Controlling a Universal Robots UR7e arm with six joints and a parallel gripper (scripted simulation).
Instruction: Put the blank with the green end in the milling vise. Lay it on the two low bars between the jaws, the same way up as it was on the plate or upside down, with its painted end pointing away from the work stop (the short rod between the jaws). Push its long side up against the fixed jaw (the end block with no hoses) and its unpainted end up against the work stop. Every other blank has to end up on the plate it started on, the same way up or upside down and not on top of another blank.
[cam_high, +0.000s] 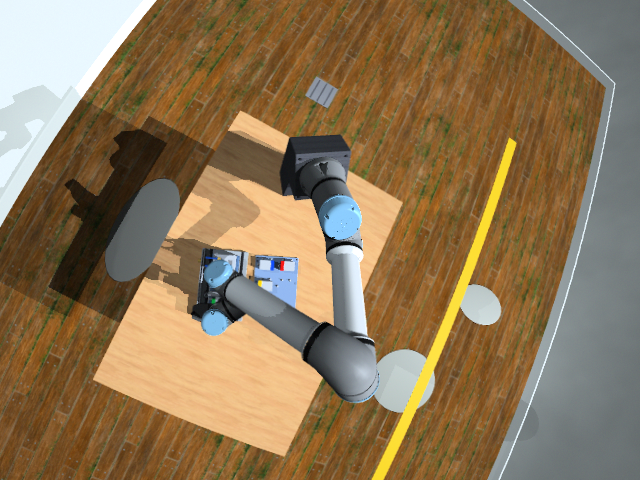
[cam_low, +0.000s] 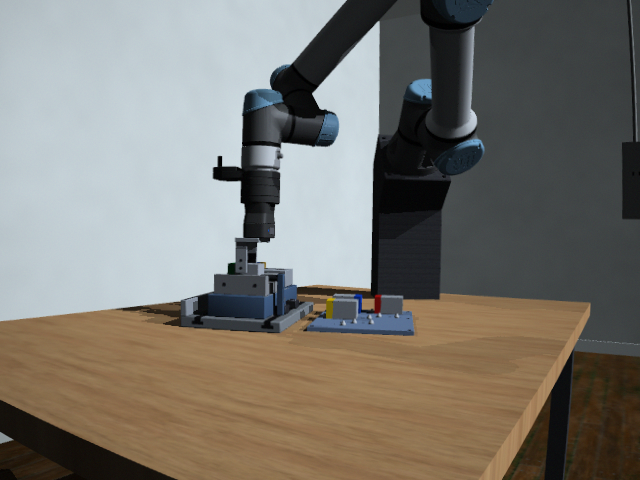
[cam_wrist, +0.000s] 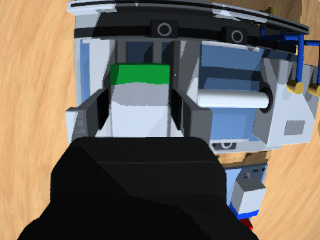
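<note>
My gripper is now 20 mm above the green-ended blank. The rest, counted from my hand: blue plate 190 mm behind, 150 mm to the left, 110 mm below; yellow-ended blank 160 mm behind, 110 mm to the left, 90 mm below; blue-ended blank 240 mm behind, 90 mm below, 60 mm to the left.
</note>
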